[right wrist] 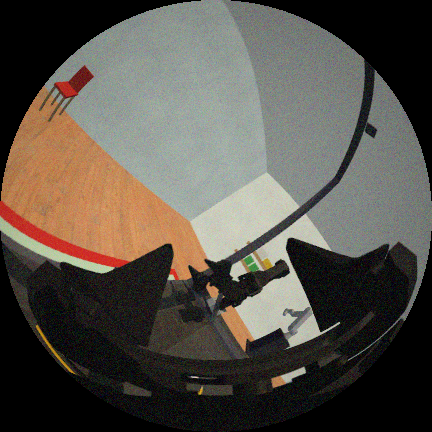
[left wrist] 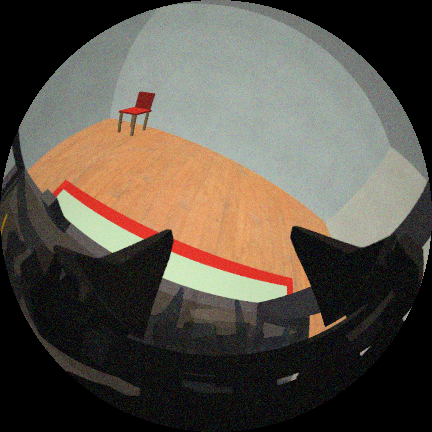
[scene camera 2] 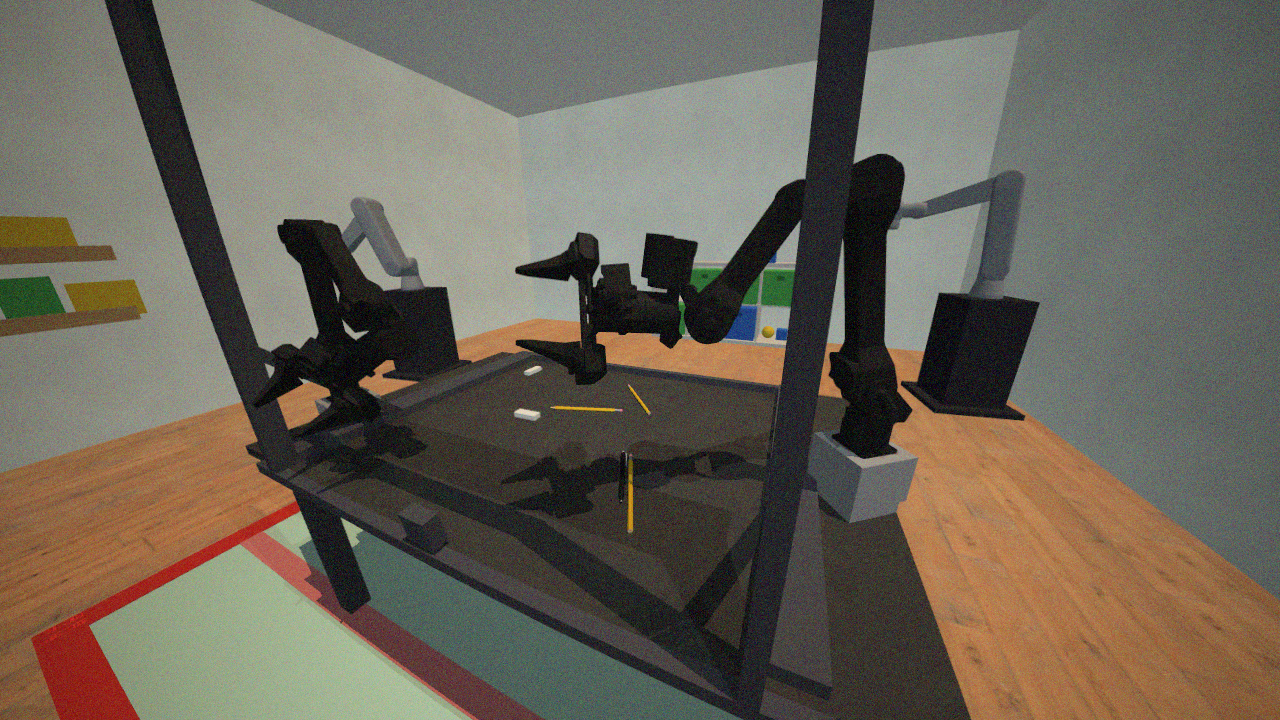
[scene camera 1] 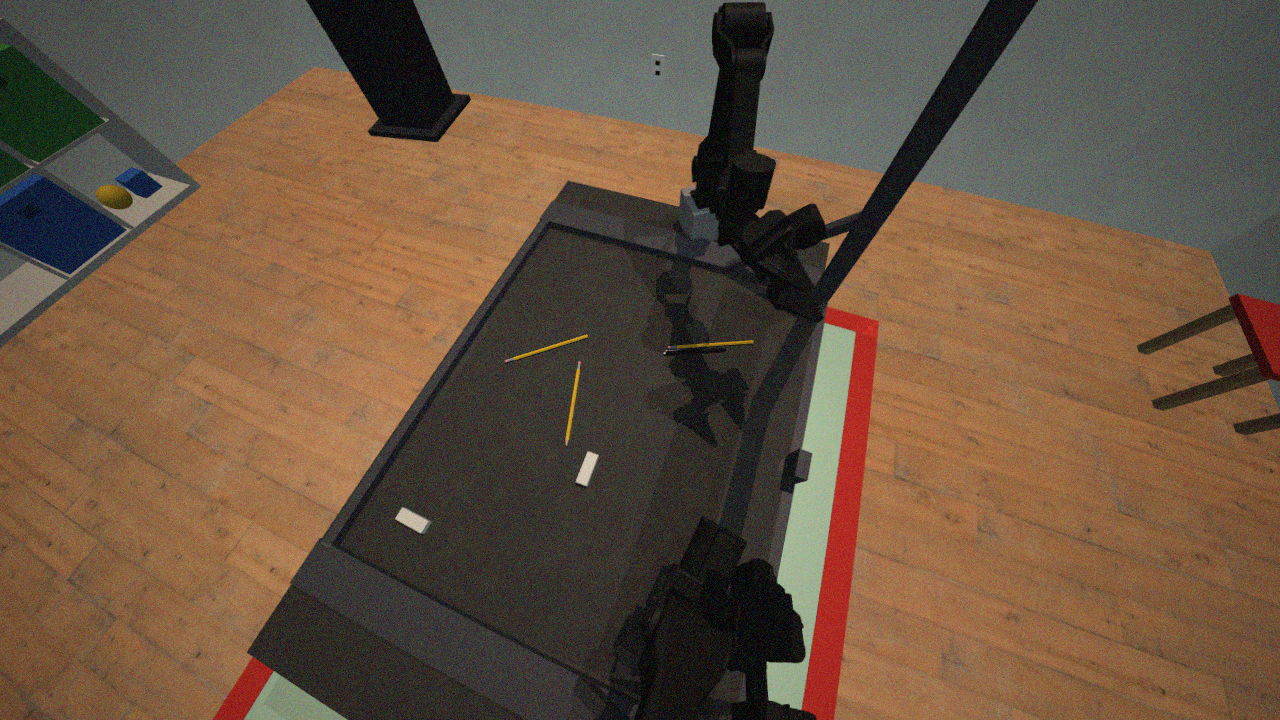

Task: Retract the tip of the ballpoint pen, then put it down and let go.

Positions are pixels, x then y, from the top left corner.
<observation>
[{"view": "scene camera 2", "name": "left gripper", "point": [276, 421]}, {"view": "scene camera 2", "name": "right gripper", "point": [515, 305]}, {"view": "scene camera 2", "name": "frame post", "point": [844, 40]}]
</observation>
